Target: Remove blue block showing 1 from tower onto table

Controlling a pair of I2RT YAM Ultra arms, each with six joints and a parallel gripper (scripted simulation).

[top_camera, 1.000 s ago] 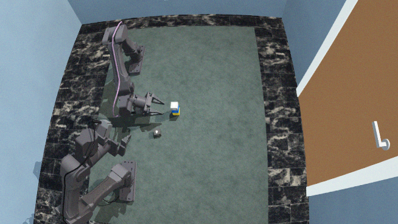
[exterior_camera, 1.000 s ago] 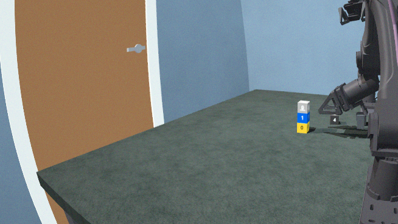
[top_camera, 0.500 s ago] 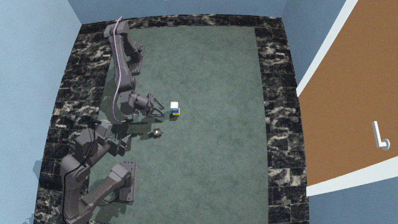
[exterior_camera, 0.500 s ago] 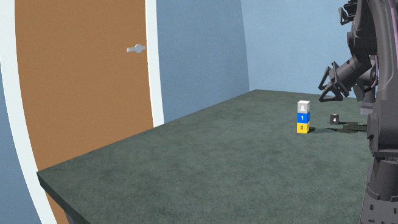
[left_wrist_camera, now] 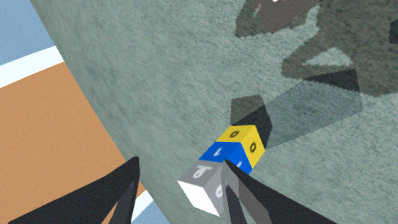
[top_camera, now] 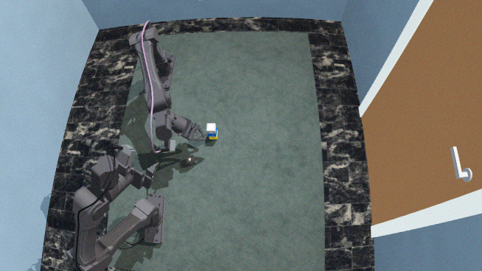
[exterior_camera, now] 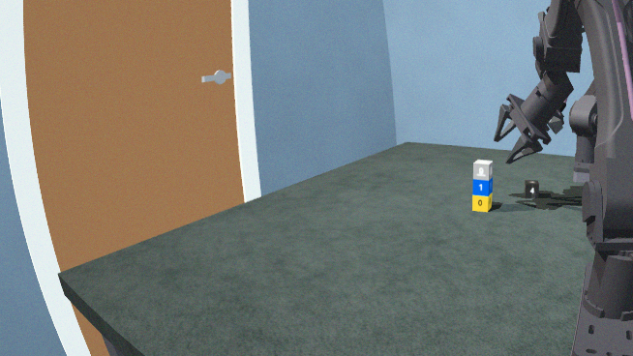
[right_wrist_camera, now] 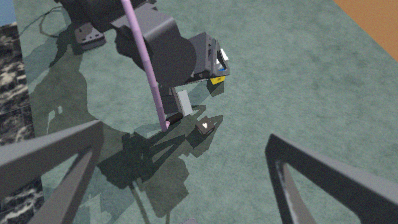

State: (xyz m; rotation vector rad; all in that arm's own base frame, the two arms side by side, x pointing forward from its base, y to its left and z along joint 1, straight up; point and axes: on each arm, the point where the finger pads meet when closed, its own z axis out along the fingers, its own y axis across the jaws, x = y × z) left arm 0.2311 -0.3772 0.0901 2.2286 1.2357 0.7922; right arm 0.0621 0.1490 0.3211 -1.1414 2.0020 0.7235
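The white block is 5 cm to the left of my left hand, 4 cm ahead of it and 3 cm below it. Also, from my left hand: yellow block marked 0: 9 cm below, 5 cm to the left, 4 cm ahead; blue block showing 1: 6 cm below, 5 cm to the left, 4 cm ahead; small dark block showing 4: 9 cm below, 6 cm to the right, 6 cm behind.
Right now the blue block showing 1 is 17 cm ahead of my right hand, 21 cm to the left of it and 30 cm below it. Also, from my right hand: yellow block marked 0: 17 cm ahead, 21 cm to the left, 33 cm below; then white block: 17 cm ahead, 21 cm to the left, 27 cm below; then small dark block showing 4: 7 cm ahead, 10 cm to the left, 33 cm below.
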